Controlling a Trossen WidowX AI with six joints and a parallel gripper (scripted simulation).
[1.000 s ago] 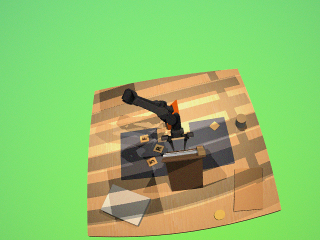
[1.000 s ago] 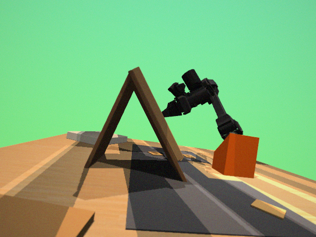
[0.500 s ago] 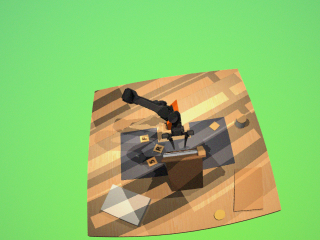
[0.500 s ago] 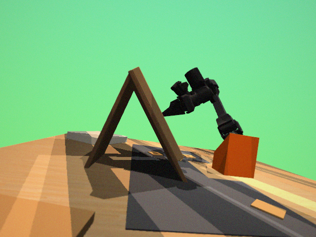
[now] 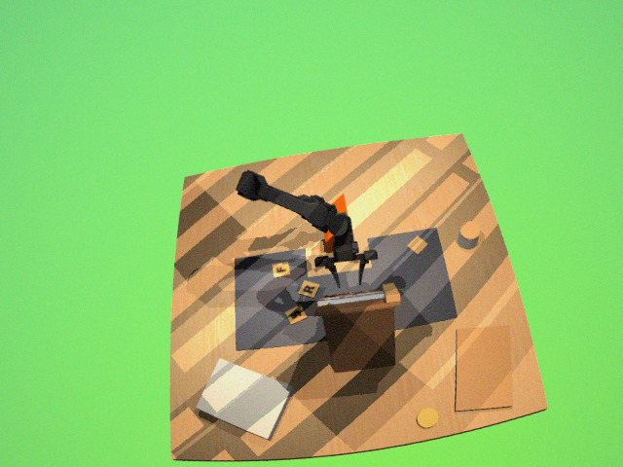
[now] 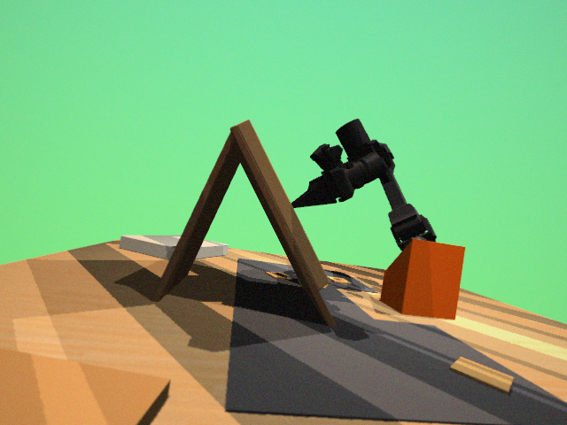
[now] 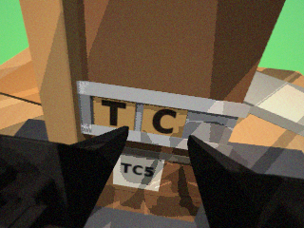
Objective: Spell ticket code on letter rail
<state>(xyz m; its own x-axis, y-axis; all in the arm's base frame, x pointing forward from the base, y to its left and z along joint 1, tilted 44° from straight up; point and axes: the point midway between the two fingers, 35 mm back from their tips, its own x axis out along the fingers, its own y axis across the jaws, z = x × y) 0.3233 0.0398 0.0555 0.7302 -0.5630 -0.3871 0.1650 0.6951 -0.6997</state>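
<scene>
My gripper tip is now 2 cm past the white ticket, 2 cm to the right of it and 10 cm above it. The rest, counted from my gripper tip: dark mat: 14 cm behind, 1 cm to the right, 19 cm below; flat tan slab: 36 cm ahead, 37 cm to the left, 18 cm below.
</scene>
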